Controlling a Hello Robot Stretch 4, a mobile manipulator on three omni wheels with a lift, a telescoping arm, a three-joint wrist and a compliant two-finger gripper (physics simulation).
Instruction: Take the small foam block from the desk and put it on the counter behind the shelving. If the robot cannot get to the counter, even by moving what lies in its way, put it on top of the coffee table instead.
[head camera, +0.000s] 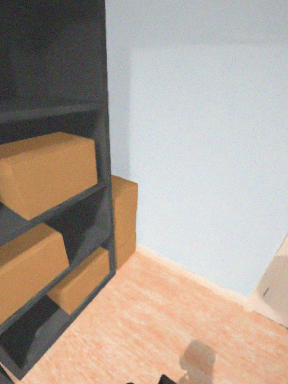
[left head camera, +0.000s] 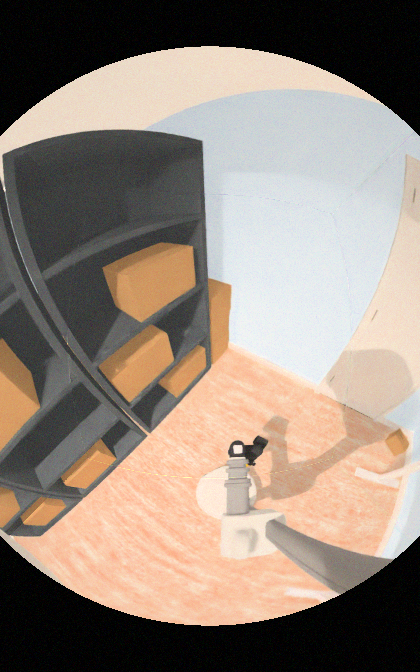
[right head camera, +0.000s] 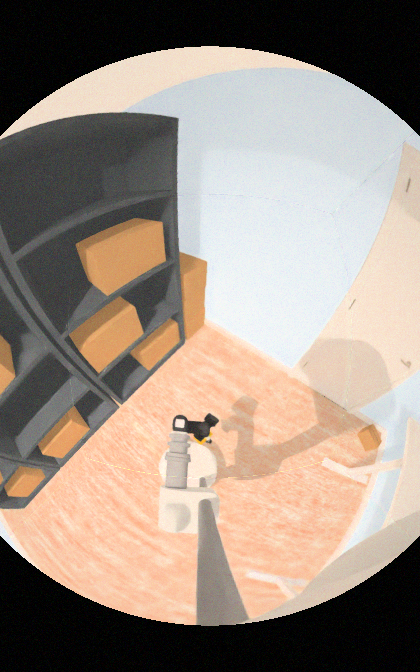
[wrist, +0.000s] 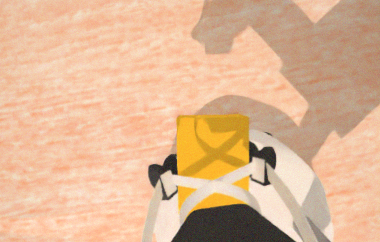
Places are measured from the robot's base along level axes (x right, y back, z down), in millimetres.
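Where they show: gripper, fingertip midpoint: (wrist: 210, 161).
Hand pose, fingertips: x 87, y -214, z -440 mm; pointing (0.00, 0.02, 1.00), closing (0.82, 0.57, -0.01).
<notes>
After its pixels a point has its place.
The small yellow foam block (wrist: 213, 135) {x 110, y -239, z -487 mm} (right head camera: 200, 438) is held upright between the two fingertips of my gripper (wrist: 210, 161) {x 87, y -215, z -440 mm} (right head camera: 204, 439), which is shut on it. Floor shows below it in the wrist view, so it is in the air above floor and part of my pale round base. In the left head view a small bit of yellow shows beneath the black wrist. The dark shelving (head camera: 107, 150) {x -150, y -1192, z -1156 mm} (left head camera: 204, 240) (right head camera: 176, 220) stands to the left. The counter behind it does not show in these views, and I cannot make out the coffee table.
Tall brown boxes (head camera: 125, 215) {x -50, y -1341, z -558 mm} (left head camera: 220, 320) (right head camera: 194, 295) stand beyond the shelving's far end, against the blue wall (head camera: 200, 150) {x 432, y -1250, z -1156 mm}. A pale door (left head camera: 375, 310) (right head camera: 370, 300) is at the right. A small brown box (left head camera: 397, 442) (right head camera: 369, 438) lies near a white table foot (left head camera: 376, 477) (right head camera: 345, 470).
</notes>
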